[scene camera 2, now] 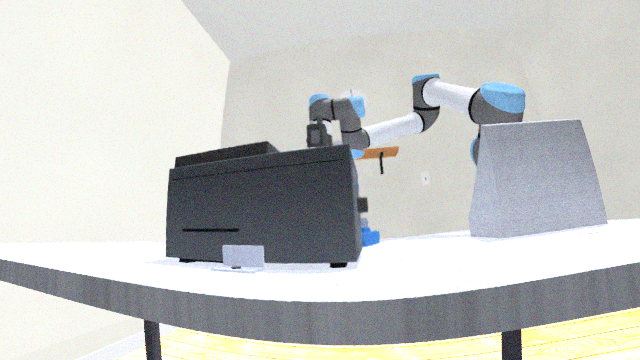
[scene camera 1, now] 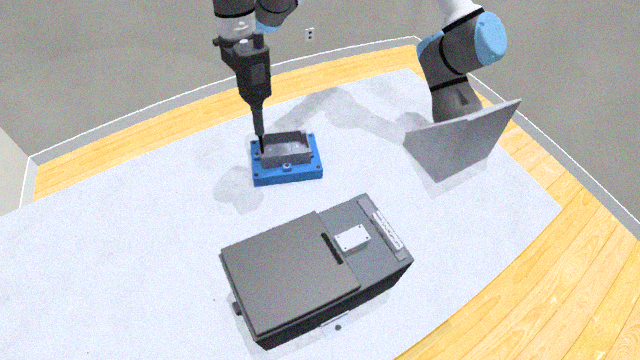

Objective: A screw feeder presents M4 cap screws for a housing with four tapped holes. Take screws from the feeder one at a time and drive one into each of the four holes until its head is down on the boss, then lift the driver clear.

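Scene:
There's a dark screw feeder (scene camera 2: 302,214), and it's 29 cm from the lens.

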